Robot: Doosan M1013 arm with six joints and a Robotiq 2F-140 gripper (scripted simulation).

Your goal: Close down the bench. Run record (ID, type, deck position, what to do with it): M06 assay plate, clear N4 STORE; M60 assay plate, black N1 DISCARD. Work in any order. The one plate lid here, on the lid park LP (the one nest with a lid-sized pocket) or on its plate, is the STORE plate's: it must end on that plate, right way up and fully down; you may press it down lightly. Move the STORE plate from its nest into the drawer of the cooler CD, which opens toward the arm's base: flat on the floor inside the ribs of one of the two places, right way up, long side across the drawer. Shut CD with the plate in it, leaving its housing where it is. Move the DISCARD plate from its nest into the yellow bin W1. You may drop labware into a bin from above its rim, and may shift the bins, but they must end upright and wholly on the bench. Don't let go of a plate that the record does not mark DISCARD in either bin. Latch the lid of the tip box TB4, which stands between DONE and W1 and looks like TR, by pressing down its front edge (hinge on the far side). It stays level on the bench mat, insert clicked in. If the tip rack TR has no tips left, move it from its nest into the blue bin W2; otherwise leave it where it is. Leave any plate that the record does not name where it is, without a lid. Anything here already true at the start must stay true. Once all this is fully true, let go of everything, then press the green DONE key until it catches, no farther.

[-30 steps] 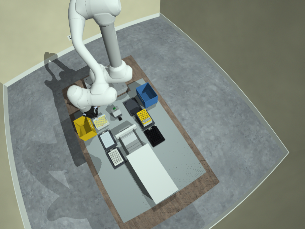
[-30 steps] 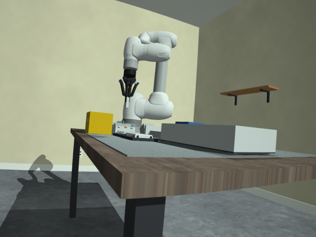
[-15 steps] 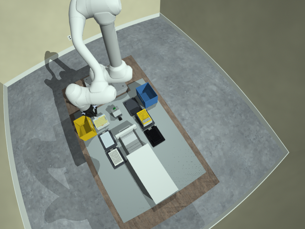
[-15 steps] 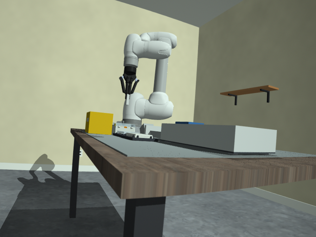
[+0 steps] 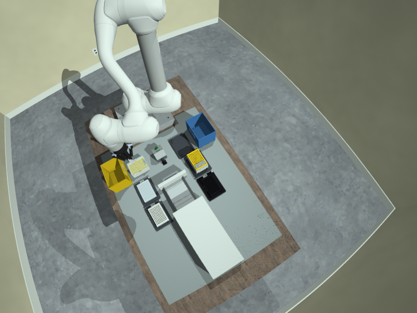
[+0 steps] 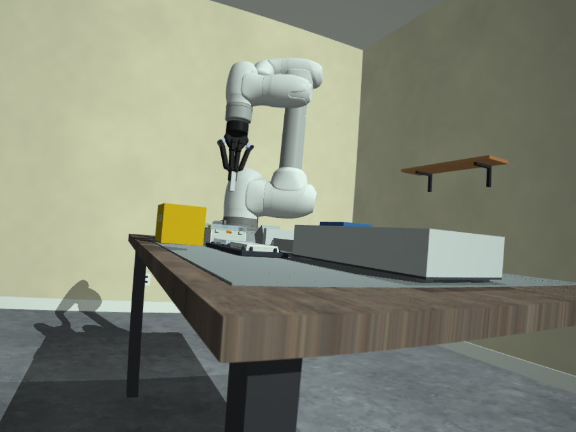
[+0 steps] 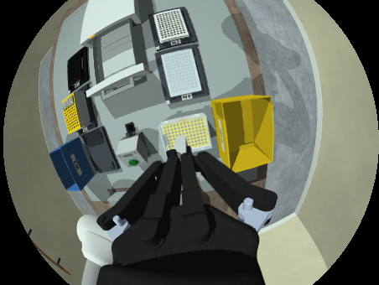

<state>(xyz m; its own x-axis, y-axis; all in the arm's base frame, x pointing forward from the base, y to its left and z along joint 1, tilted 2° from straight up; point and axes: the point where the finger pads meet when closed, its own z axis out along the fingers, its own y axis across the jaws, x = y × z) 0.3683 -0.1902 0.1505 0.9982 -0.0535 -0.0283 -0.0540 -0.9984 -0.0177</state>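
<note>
The tip box lid is 160 mm below my hand and 30 mm behind it. From my hand the other things lie so: tip box TB4: 170 mm below, 30 mm behind; then green DONE key: 170 mm to the left, 150 mm below, 60 mm behind; then yellow bin W1: 180 mm below, 150 mm to the right, 50 mm behind.
</note>
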